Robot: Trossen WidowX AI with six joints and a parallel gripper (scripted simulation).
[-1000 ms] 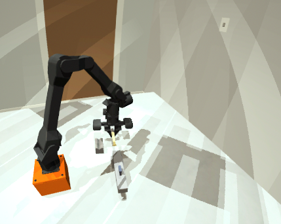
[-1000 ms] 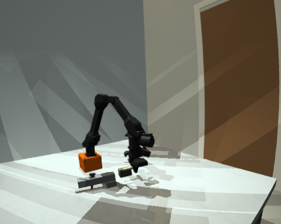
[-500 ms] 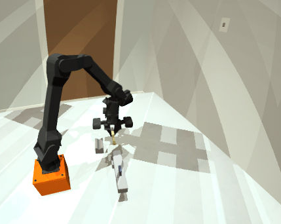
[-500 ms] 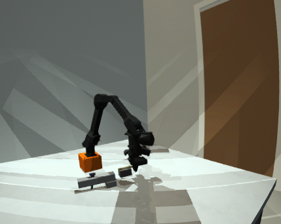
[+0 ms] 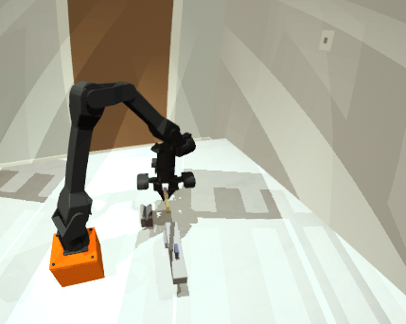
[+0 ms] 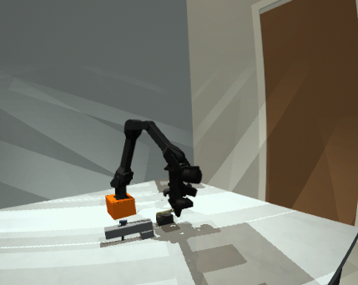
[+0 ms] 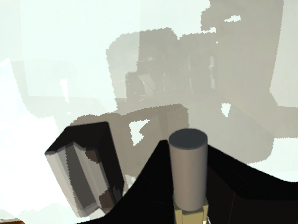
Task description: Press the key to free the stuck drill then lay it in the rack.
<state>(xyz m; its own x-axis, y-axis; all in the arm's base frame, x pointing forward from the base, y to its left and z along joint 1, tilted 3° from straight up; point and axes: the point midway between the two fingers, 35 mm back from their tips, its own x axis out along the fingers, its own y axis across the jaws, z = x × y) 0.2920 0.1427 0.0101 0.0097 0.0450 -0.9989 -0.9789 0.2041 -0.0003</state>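
The drill is 1 cm behind my gripper tip, 4 cm to the right of it and 3 cm above it. Also, from my gripper tip: grey rack 8 cm behind, 2 cm to the right, 3 cm below; then housing block 4 cm behind, 20 cm to the right, 1 cm below; then blue key 4 cm behind, 23 cm to the right.
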